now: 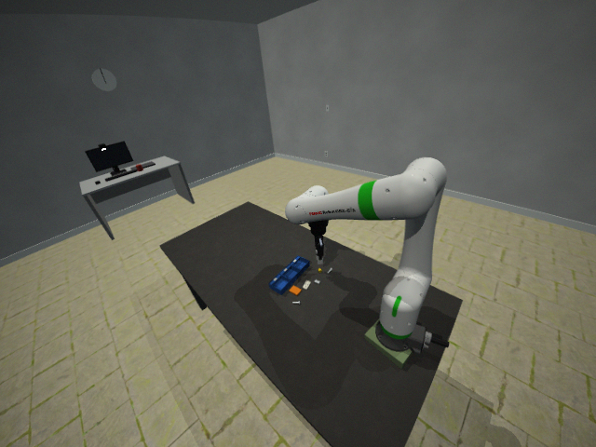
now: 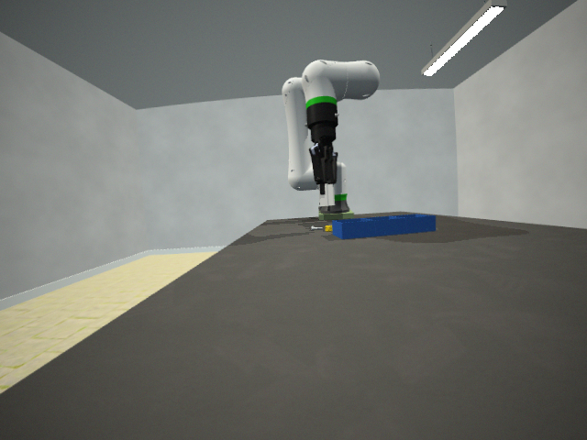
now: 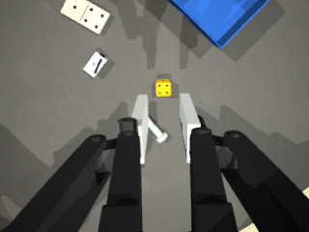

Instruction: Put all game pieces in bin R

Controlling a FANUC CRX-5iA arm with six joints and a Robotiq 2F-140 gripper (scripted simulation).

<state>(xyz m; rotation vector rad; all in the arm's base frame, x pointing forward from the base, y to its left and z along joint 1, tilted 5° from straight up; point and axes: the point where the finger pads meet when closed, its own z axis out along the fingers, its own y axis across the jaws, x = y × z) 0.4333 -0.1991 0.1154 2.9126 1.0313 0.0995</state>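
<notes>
Right now the yellow die is 100 mm below my hand. The rest, counted from my hand: white domino: 120 mm to the left, 110 mm below, 20 mm ahead; pale grey piece: 100 mm below, 80 mm to the left, 20 mm behind; blue bin: 130 mm ahead, 110 mm to the left, 90 mm below.
</notes>
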